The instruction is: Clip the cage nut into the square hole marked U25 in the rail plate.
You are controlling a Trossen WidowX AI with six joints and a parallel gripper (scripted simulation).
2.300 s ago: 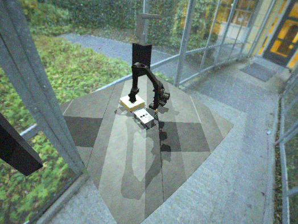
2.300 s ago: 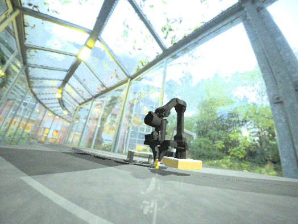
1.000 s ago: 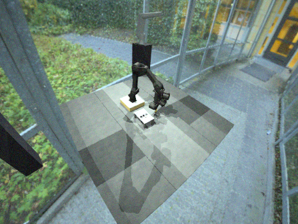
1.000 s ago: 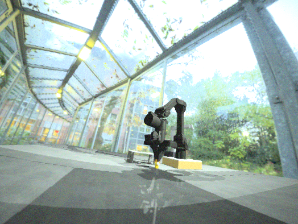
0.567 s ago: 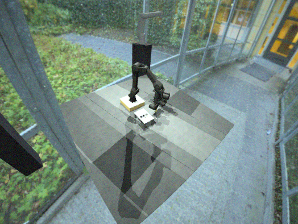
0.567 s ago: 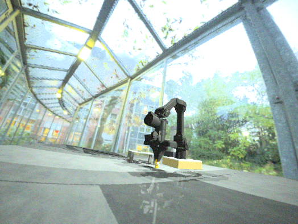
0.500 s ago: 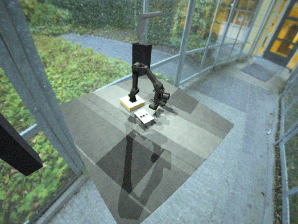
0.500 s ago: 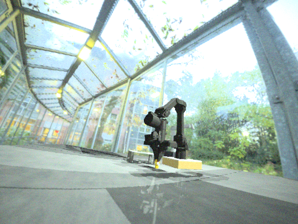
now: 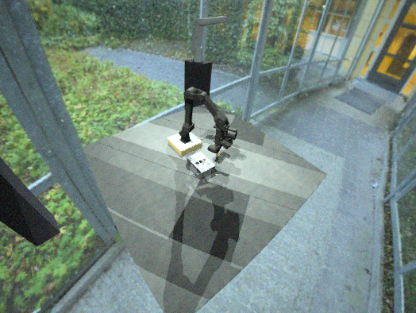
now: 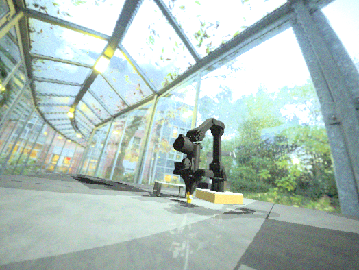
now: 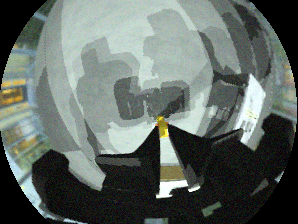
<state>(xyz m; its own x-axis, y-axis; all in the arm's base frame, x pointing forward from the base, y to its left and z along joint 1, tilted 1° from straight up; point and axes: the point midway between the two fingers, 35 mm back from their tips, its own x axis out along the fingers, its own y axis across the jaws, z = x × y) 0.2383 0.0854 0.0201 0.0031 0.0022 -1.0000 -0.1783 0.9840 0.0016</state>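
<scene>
Now: gripper tip 170 mm to the left of the label strip, 30 mm below it and 30 mm short of it. The rest, counted from my gripper tip: yellow cage nut: 10 mm below.
</scene>
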